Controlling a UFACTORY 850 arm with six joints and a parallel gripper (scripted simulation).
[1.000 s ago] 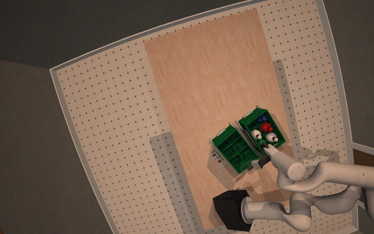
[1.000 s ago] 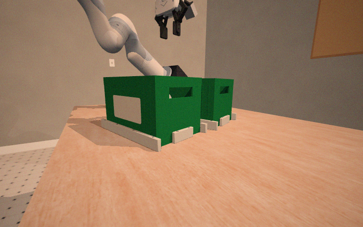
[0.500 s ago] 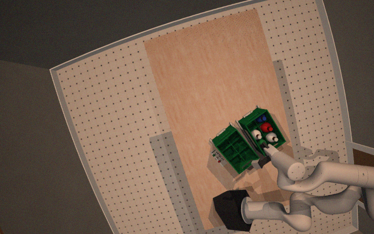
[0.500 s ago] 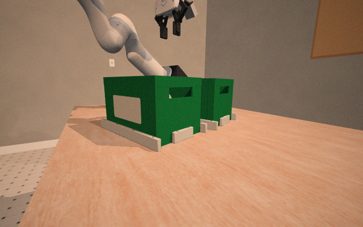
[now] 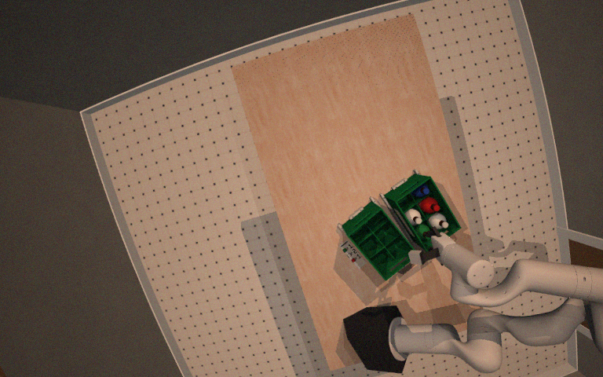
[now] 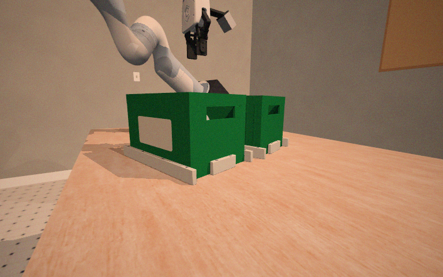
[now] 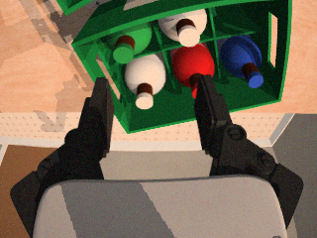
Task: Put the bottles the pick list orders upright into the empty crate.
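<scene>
Now: the green bottle 4 cm behind my hand, 4 cm to the right of it and 22 cm below it. Also, from my hand: red bottle (6 cm ahead, 12 cm to the right, 22 cm below); pick list (4 cm behind, 29 cm to the left, 30 cm below); blue bottle (15 cm ahead, 10 cm to the right, 22 cm below).
</scene>
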